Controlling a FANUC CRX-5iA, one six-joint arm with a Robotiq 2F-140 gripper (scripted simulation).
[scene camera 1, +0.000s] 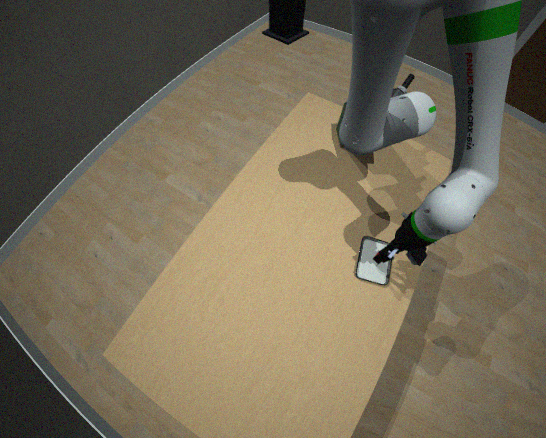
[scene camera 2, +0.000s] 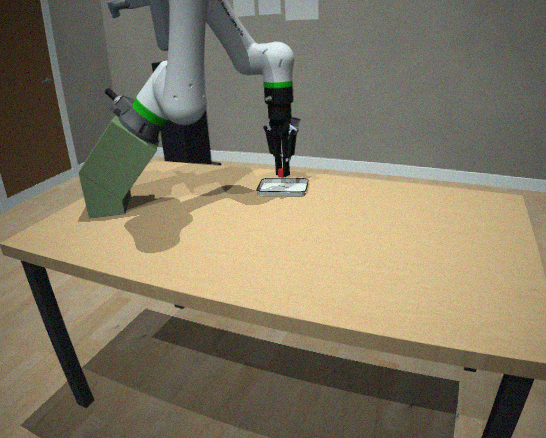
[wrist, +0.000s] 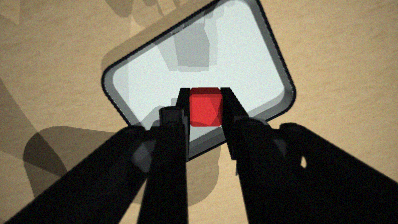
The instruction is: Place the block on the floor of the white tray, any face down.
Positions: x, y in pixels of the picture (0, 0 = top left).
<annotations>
white tray: scene camera 1; scene camera 2 292, 187; wrist
same spot on white tray: (wrist: 238, 51) = (scene camera 1: 374, 275)
</annotations>
